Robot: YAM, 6 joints.
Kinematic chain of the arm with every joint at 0, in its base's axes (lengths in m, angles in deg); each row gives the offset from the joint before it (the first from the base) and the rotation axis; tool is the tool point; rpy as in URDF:
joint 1: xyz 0 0 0.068 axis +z
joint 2: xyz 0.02 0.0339 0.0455 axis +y
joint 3: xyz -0.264 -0.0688 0 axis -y
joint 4: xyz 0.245 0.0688 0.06 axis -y
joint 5: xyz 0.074 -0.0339 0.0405 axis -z
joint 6: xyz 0.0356 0 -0.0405 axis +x
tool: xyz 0 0 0 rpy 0 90 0
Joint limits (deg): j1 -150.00..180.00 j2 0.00..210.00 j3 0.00..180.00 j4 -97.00..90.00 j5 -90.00..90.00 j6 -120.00..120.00
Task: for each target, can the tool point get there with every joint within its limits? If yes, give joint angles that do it. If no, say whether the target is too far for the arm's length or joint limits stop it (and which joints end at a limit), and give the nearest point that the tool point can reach.
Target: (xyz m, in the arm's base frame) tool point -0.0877 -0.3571 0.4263
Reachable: yes | joints -108.61 107.57 126.29 -72.77 -59.97 10.61
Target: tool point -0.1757 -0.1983 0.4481
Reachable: yes | joints -125.09 69.74 70.31 14.60 56.73 13.33
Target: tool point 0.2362 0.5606 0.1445
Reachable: yes | joints 70.25 174.52 151.92 53.17 67.63 -67.09
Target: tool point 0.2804 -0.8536 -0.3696
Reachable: no: too far | nearest point 0.1774 -0.5400 -0.1881 | short by 0.377 m
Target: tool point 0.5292 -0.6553 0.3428
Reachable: no: too far | nearest point 0.3913 -0.4846 0.2816 | short by 0.228 m
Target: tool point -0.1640 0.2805 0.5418
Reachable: yes | joints -64.80 29.06 139.17 -37.14 54.37 73.13
